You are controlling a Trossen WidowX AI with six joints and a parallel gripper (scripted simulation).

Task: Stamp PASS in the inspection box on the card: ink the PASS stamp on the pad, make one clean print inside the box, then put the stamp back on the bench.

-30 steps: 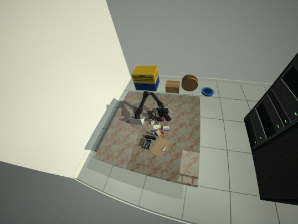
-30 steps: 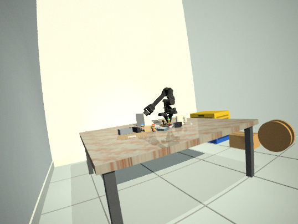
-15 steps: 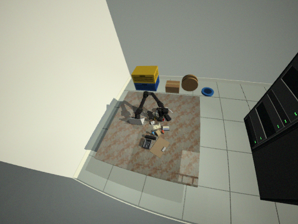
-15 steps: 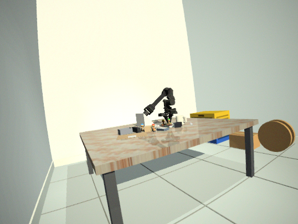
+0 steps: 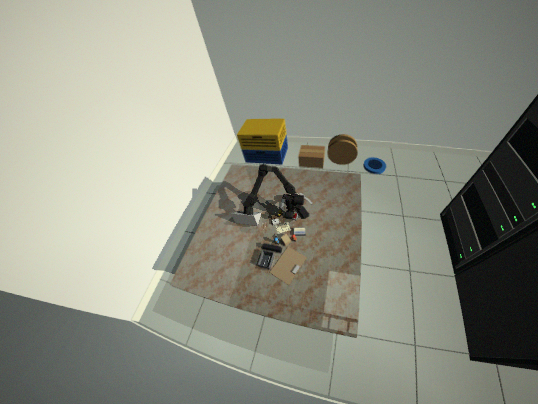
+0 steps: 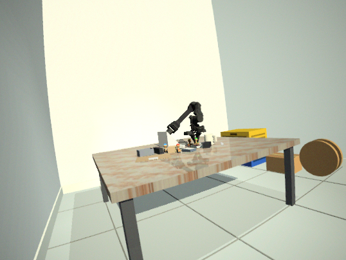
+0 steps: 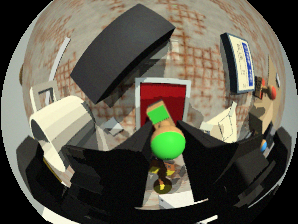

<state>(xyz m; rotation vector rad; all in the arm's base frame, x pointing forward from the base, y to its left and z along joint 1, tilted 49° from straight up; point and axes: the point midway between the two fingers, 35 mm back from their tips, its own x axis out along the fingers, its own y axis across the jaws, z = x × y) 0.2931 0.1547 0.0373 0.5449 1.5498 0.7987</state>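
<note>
Now: the ink pad 3 cm below my gripper tip. From my gripper tip the other things lie so: stamp with red knob: 19 cm to the right, 7 cm ahead, 2 cm below; black box: 7 cm ahead, 5 cm to the left, 2 cm below; white mug: 14 cm to the left, 1 cm behind.
</note>
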